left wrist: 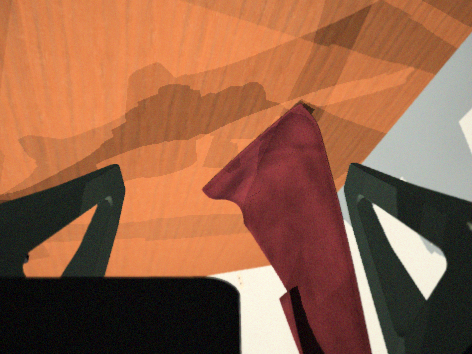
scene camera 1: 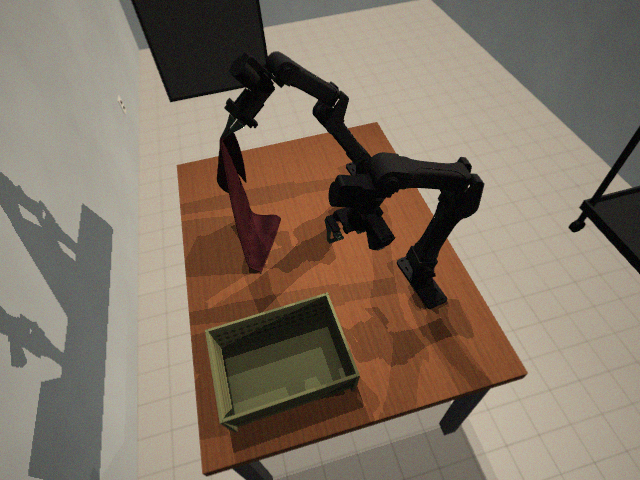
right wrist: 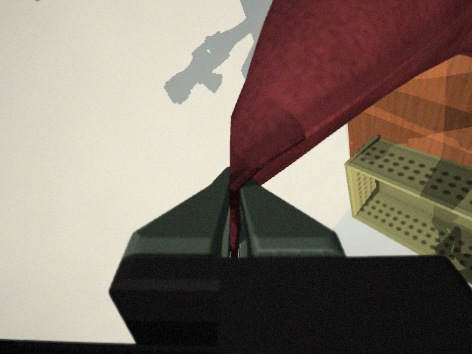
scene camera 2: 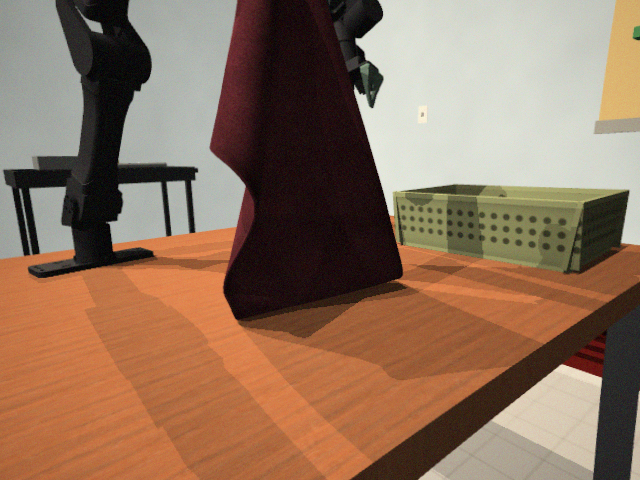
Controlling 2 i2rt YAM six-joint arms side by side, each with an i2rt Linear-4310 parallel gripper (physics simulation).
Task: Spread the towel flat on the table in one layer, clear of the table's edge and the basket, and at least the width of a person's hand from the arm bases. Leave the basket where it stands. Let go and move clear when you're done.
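Observation:
The dark red towel [scene camera 1: 256, 235] [scene camera 2: 315, 180] [left wrist: 300, 180] [right wrist: 320, 65] hangs in a tall fold, its lower end at the table top. My right gripper [scene camera 1: 224, 135] [right wrist: 234, 177] is shut on the towel's upper end, high above the table's far left part in scene camera 1. My left gripper [scene camera 1: 334, 235] [scene camera 2: 372, 85] [left wrist: 234, 176] is open and empty, apart from the towel. In the left wrist view, the towel shows between and beyond its fingers. The green basket [scene camera 1: 219, 382] [scene camera 2: 465, 227] [right wrist: 410, 157] stands upright on the table [scene camera 1: 289, 152] [scene camera 2: 129, 413] [left wrist: 75, 50].
In scene camera 1, the left arm's base [scene camera 1: 429, 291] stands near the table's right edge. In scene camera 2, the right arm's base [scene camera 2: 93, 258] stands at the left. The basket is near the table's front left corner in scene camera 1.

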